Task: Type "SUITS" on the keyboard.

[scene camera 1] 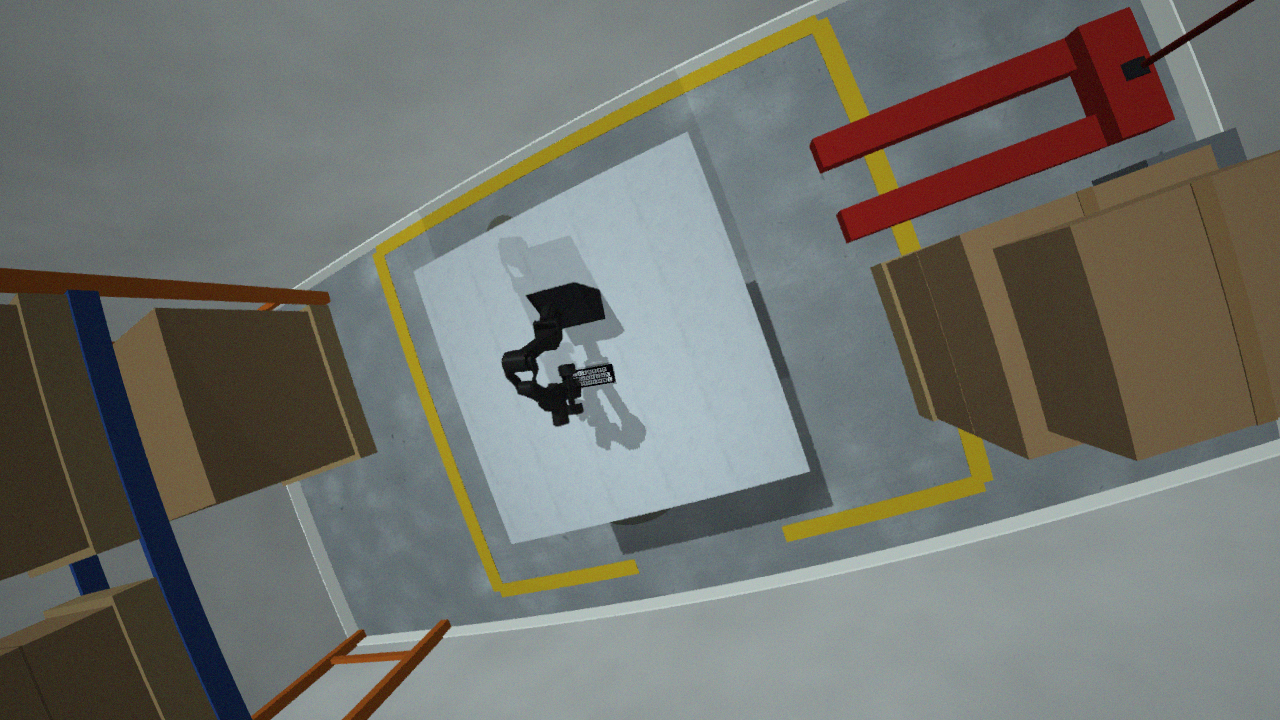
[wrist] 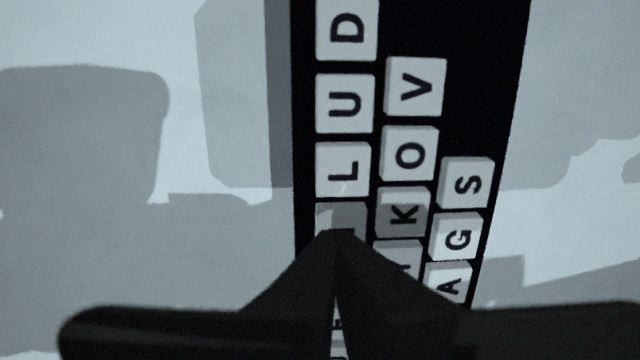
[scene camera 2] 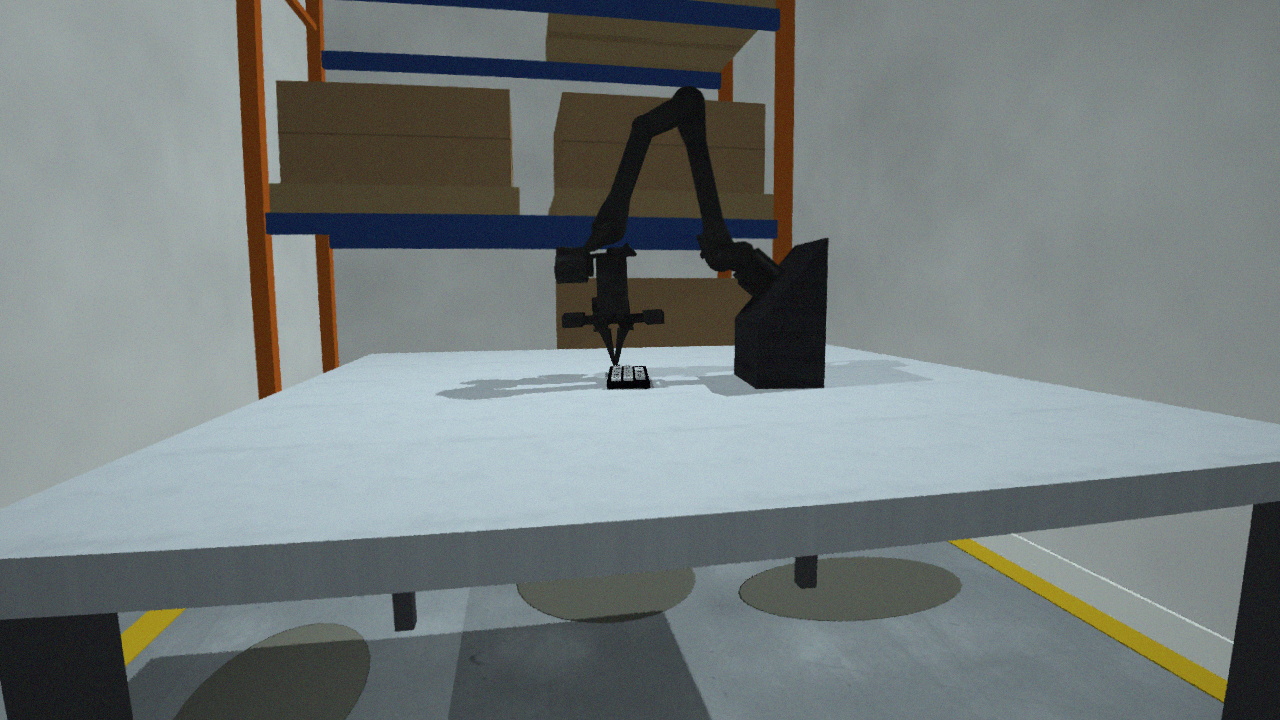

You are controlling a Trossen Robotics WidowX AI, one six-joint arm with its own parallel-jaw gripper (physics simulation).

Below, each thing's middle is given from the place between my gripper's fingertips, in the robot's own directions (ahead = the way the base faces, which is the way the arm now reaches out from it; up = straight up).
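Labels:
The L key [wrist: 342, 169] is 20 mm to the right of my hand, 10 mm behind it and 10 mm below. I see the black keyboard [scene camera 2: 617, 379] 30 mm to the left of my hand, 20 mm behind it and 10 mm below it, while the U key [wrist: 344, 103] is 40 mm to the right of the hand, 10 mm below and 10 mm behind. As for the I key [wrist: 352, 216], my gripper is 10 mm above it.

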